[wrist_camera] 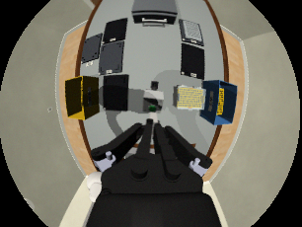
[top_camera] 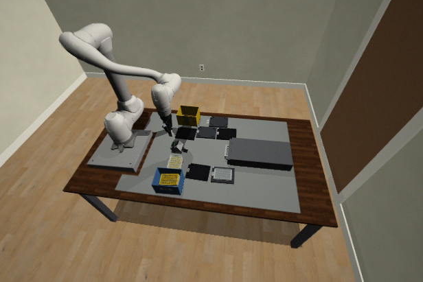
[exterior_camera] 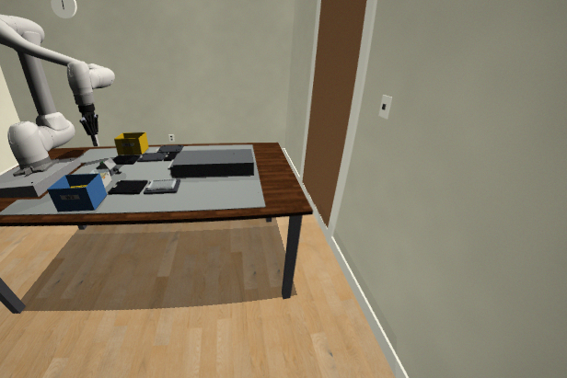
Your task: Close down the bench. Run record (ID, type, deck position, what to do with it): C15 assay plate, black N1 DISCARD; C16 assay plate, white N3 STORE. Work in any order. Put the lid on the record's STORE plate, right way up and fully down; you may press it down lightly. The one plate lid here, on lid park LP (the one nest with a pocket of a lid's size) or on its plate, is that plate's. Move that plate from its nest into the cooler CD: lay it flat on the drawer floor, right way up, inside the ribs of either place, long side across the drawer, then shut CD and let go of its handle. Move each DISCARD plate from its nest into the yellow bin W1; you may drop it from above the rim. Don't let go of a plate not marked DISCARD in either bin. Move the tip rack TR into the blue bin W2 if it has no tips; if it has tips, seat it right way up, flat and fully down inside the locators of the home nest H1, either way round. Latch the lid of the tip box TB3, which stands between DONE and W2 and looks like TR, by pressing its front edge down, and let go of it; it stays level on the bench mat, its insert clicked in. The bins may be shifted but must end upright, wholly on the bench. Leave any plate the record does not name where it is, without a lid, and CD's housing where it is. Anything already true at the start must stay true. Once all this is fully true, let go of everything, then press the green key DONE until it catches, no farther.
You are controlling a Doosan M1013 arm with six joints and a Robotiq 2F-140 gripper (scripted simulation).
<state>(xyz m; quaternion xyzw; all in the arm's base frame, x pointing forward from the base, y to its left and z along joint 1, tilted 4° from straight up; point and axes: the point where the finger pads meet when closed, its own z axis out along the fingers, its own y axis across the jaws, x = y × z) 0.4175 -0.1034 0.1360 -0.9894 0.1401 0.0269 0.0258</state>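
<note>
Now: the done key block 15 cm below my hand, 2 cm ahead of it and 1 cm to the right of it. From my hand the other things lie so: black lid park 20 cm below, 16 cm to the left, 9 cm ahead; black nest 23 cm to the right, 20 cm below, 18 cm ahead; tip rack TR 30 cm to the right, 16 cm below, 2 cm behind.
</note>
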